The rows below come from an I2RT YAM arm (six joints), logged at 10 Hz.
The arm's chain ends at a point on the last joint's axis. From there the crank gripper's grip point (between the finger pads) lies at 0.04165 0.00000 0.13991 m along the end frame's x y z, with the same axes.
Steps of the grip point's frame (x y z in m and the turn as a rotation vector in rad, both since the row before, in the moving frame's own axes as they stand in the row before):
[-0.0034 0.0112 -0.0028 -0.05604 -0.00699 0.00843]
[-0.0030 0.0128 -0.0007 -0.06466 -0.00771 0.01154]
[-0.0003 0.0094 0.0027 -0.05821 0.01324 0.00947]
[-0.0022 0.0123 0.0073 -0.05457 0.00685 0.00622]
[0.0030 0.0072 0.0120 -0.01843 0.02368 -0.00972]
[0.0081 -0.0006 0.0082 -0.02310 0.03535 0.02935]
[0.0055 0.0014 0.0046 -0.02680 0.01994 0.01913]
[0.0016 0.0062 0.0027 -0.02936 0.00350 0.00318]
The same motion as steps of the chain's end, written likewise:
[-0.0024 0.0030 -0.0029 -0.05604 -0.00699 0.00843]
[-0.0019 0.0033 -0.0007 -0.06466 -0.00771 0.01154]
[-0.0021 0.0009 0.0035 -0.05821 0.01324 0.00947]
[-0.0031 0.0044 0.0078 -0.05457 0.00685 0.00622]
[-0.0003 0.0051 0.0130 -0.01843 0.02368 -0.00972]
[0.0032 -0.0051 0.0098 -0.02310 0.03535 0.02935]
[0.0028 -0.0032 0.0055 -0.02680 0.01994 0.01913]
[0.0011 0.0020 0.0029 -0.02936 0.00350 0.00318]

